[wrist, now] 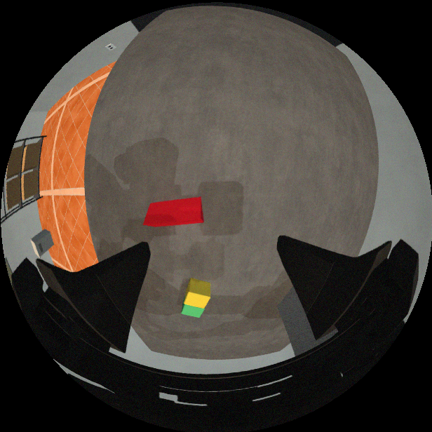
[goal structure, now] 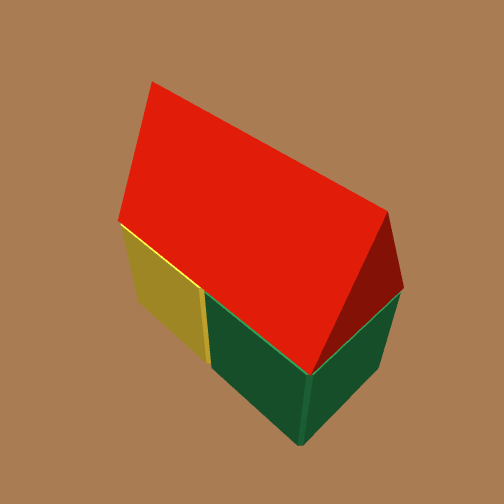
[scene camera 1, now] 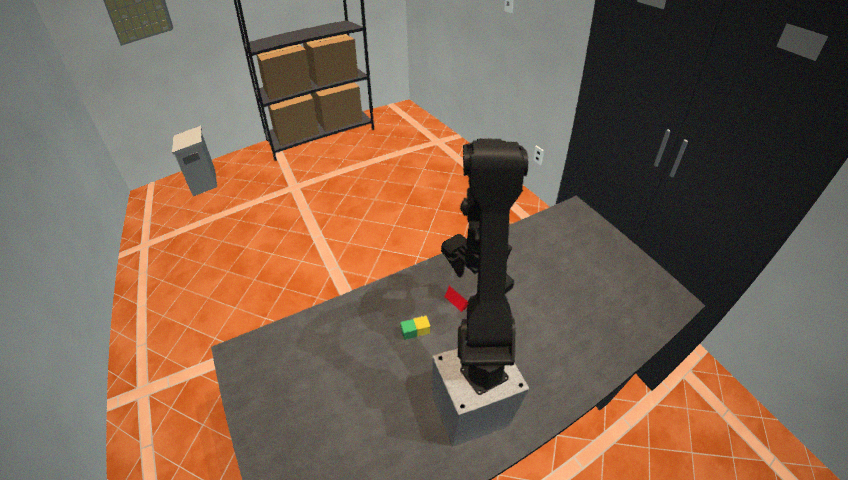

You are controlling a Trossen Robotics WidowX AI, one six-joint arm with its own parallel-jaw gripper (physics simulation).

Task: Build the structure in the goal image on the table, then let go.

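Where they show: gripper, fingertip midpoint: (scene camera 1: 472,288); arm's base at its link origin: (scene camera 1: 484,374).
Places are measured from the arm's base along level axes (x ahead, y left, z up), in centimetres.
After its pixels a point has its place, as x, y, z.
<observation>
A red block (scene camera 1: 456,298) {28.5, -12.2, -17.7} (wrist: 174,213) lies on the table (scene camera 1: 595,285) {13.1, -50.3, -19.6} (wrist: 300,125), apart from the other blocks. A green cube (scene camera 1: 408,329) {25.0, 3.2, -16.3} (wrist: 193,311) and a yellow cube (scene camera 1: 421,325) {24.6, -0.1, -16.3} (wrist: 197,300) stand side by side on the table, touching or nearly so. My gripper (scene camera 1: 483,279) {24.5, -14.0, -10.4} (wrist: 213,246) is open and empty above the table, its fingers wide apart. In the wrist view the red block shows ahead and left of the gap between the fingertips, and the two cubes show lower, between the fingers. The arm partly hides the gripper in the scene view.
The robot's grey base block (scene camera 1: 482,416) {-5.4, 3.1, -5.1} stands on the table, close to the two cubes. A shelf rack (scene camera 1: 304,38) with boxes and a grey bin (scene camera 1: 199,169) stand on the floor beyond the table. A black cabinet (scene camera 1: 630,89) is at the right.
</observation>
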